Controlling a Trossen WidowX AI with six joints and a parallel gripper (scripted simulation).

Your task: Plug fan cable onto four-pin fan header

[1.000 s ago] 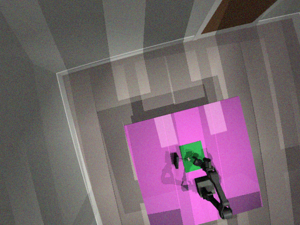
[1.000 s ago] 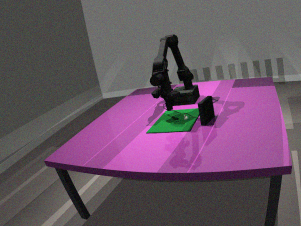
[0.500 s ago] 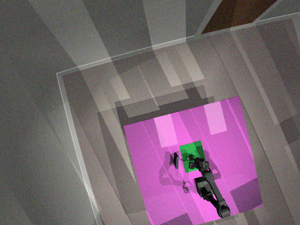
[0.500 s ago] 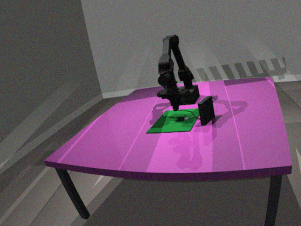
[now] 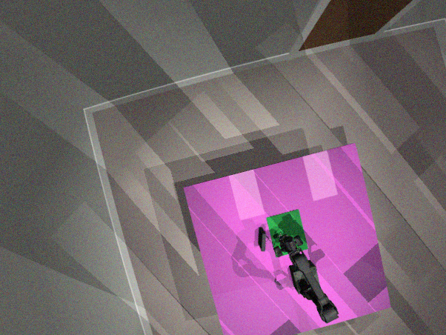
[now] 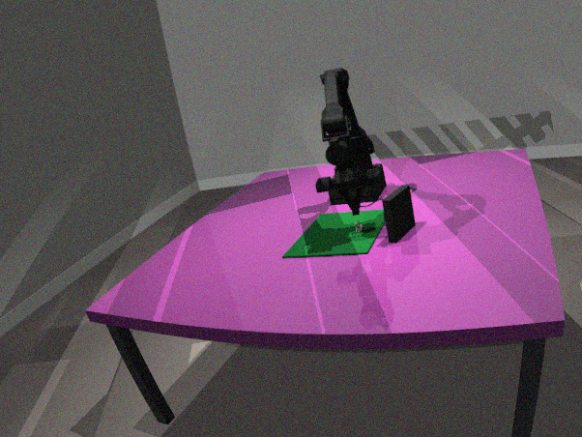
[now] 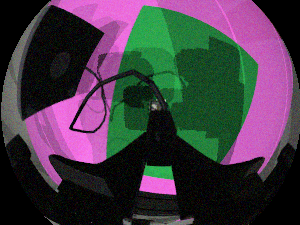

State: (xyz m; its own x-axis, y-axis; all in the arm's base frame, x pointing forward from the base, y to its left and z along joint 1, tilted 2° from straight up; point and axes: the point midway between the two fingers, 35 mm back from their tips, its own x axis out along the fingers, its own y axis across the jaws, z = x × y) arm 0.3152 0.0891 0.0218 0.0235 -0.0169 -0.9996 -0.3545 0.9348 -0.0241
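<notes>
My gripper tip is now 1 cm short of the dark plug and 1 cm below it. Round my gripper tip: black fan (3 cm ahead, 14 cm to the left, 1 cm below); then green board (2 cm ahead, 5 cm to the right, 8 cm below); then fan header (6 cm below).
</notes>
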